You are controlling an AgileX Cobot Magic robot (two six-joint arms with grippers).
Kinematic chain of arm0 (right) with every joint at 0, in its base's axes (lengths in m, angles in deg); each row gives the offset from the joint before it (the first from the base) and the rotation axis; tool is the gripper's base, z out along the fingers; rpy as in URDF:
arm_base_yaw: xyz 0 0 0.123 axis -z
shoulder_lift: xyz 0 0 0 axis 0.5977 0.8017 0
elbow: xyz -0.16 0.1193 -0.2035 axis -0.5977 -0.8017 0
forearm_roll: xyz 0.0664 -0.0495 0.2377 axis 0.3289 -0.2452 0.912
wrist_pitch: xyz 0 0 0 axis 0.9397 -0.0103 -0.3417
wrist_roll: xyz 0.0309 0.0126 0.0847 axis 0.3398 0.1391 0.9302
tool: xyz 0 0 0 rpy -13.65 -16.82 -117.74
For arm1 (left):
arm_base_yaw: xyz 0 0 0.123 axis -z
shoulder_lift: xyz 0 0 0 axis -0.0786 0.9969 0
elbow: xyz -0.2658 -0.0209 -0.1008 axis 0.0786 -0.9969 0
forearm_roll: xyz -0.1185 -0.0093 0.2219 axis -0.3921 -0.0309 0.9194
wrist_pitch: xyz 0 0 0 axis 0.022 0.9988 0.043
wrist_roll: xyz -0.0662 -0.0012 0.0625 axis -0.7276 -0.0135 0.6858
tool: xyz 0 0 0 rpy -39.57 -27.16 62.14
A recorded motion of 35 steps. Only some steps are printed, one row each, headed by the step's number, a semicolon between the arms.
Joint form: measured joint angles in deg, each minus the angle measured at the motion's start. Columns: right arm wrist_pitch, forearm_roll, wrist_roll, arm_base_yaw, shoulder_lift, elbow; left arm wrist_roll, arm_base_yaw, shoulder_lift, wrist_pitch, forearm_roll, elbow.
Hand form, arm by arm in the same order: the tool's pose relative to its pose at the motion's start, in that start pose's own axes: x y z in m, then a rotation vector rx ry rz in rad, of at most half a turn. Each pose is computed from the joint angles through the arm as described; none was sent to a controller.
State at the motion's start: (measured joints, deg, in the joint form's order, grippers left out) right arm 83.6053 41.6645 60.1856 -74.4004 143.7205 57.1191; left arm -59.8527 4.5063 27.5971 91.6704 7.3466 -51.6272
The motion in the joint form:
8: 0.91 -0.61 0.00 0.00 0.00 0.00; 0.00 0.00 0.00 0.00 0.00 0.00
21: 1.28 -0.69 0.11 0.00 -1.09 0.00; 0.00 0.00 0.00 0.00 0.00 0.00
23: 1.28 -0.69 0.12 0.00 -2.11 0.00; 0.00 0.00 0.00 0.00 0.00 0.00
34: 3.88 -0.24 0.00 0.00 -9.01 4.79; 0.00 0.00 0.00 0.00 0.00 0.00
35: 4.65 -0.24 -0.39 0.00 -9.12 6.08; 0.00 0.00 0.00 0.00 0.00 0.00
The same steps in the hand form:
8: 0.0008 -0.0015 0.0000 0.0160 0.0092 -0.0050; 0.0000 0.0000 0.0000 0.0000 0.0000 0.0000
21: 0.0023 -0.0037 -0.0058 0.0132 -0.0030 0.0006; 0.0000 0.0000 0.0000 0.0000 0.0000 0.0000
23: 0.0033 -0.0054 -0.0111 0.0066 -0.0190 0.0049; 0.0000 0.0000 0.0000 0.0000 0.0000 0.0000
34: 0.0034 -0.0191 -0.0668 -0.0543 -0.1591 0.0532; 0.0000 0.0000 0.0000 0.0000 0.0000 0.0000
35: 0.0015 -0.0200 -0.0729 -0.0566 -0.1693 0.0523; 0.0000 0.0000 0.0000 0.0000 0.0000 0.0000

